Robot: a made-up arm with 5 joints.
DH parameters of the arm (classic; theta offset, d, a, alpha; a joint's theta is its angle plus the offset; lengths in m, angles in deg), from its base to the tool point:
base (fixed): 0 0.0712 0 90
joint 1: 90 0.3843 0.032 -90
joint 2: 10.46 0 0.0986 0
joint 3: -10.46 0.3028 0.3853 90
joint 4: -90 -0.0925 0.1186 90
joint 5: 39.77 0 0.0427 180
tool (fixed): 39.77 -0.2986 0 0
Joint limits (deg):
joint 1: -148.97..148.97
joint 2: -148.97..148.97
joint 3: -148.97..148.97
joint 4: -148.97..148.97
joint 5: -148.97..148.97
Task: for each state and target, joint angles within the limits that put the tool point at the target. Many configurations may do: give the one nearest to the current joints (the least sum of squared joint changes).
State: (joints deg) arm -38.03 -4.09 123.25 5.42 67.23
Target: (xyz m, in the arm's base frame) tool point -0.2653 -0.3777 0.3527
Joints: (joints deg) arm -43.42 6.61 148.97 -31.85 97.25
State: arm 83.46 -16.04 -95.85 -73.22 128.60
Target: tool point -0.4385 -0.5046 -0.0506
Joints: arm 39.94 -12.96 -91.49 -35.61 129.77
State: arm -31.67 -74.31 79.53 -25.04 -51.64
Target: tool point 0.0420 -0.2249 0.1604
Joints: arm -43.14 -42.19 108.45 25.52 -57.12
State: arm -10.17 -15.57 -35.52 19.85 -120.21
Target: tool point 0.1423 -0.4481 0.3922
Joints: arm -32.42 -15.38 -35.77 27.50 -117.97
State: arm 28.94 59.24 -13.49 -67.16 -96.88
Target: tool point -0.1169 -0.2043 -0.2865
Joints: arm 59.16 79.60 0.45 -36.84 -94.24
